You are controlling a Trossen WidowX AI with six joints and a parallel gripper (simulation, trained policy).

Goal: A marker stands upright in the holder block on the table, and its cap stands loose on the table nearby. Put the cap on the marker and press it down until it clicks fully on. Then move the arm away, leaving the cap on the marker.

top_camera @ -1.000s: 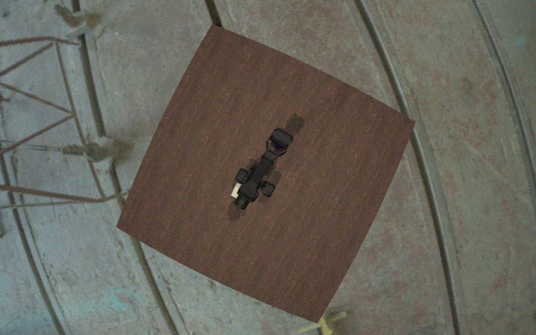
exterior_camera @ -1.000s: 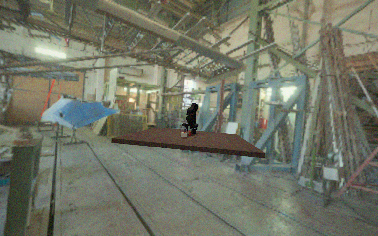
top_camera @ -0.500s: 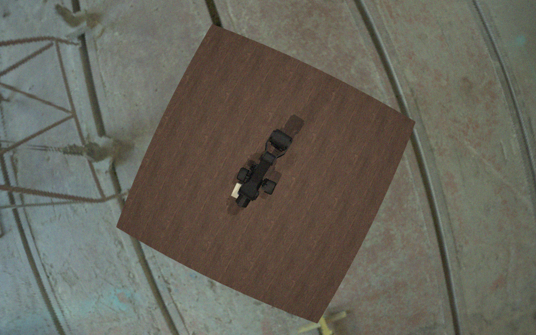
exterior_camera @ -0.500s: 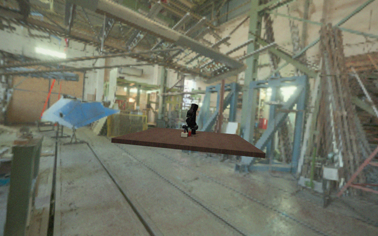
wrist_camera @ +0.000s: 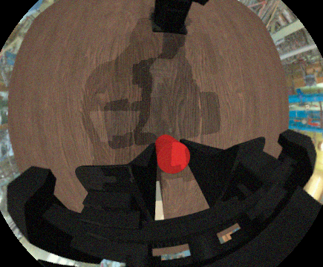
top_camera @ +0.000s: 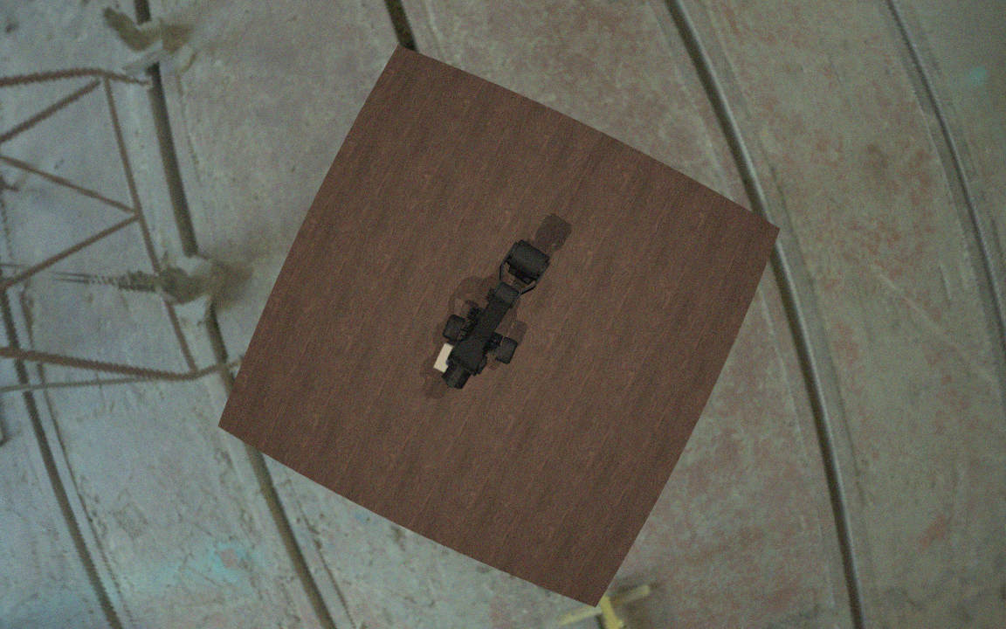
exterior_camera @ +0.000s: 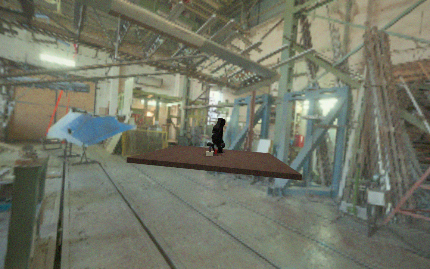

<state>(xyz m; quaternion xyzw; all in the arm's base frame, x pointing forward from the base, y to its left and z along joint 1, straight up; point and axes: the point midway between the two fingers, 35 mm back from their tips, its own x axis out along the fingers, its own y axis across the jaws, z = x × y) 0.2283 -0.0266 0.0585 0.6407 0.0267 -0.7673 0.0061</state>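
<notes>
Right now my gripper tip is 11 cm short of the holder block and 5 cm to the left of it. From my gripper tip the other things lie so: red cap (1 cm ahead, 1 cm above).
</notes>
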